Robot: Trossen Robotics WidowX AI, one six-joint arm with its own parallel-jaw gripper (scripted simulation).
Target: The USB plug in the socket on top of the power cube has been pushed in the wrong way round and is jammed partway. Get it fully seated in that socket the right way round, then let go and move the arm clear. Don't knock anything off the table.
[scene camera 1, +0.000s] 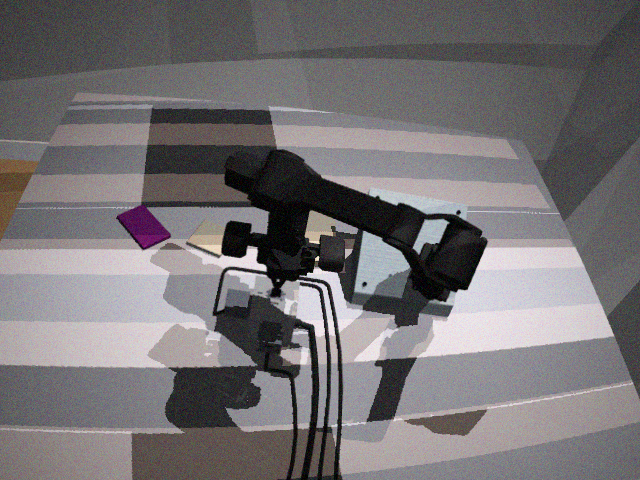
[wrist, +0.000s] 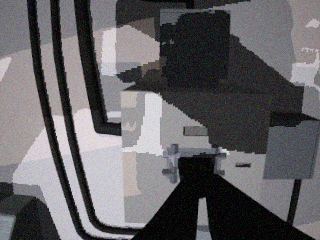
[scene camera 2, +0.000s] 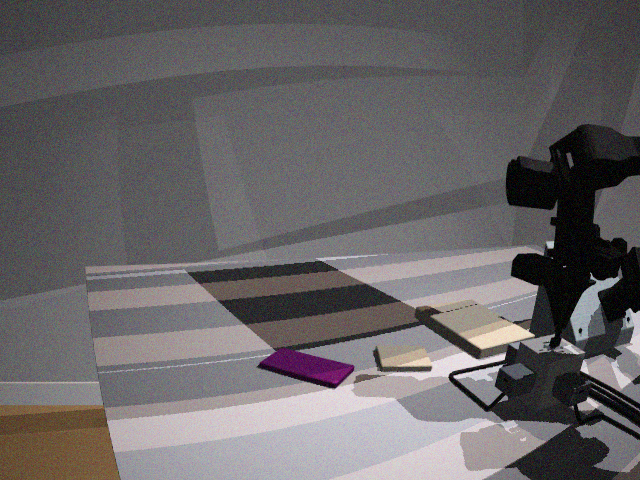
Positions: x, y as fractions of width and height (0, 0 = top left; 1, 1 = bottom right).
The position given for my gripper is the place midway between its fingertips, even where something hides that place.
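My gripper (scene camera 2: 0.87, 0.68) is there in scene camera 1 too, my gripper (scene camera 1: 0.43, 0.59), and the wrist view has it (wrist: 0.63, 0.76) as well. I can see a dark USB plug (wrist: 0.63, 0.69) and a grey power cube (wrist: 0.48, 0.49). Then there's a purple card (scene camera 2: 0.51, 0.78), which scene camera 1 also shows, the card (scene camera 1: 0.22, 0.47), but in the wrist view the card is out of frame.
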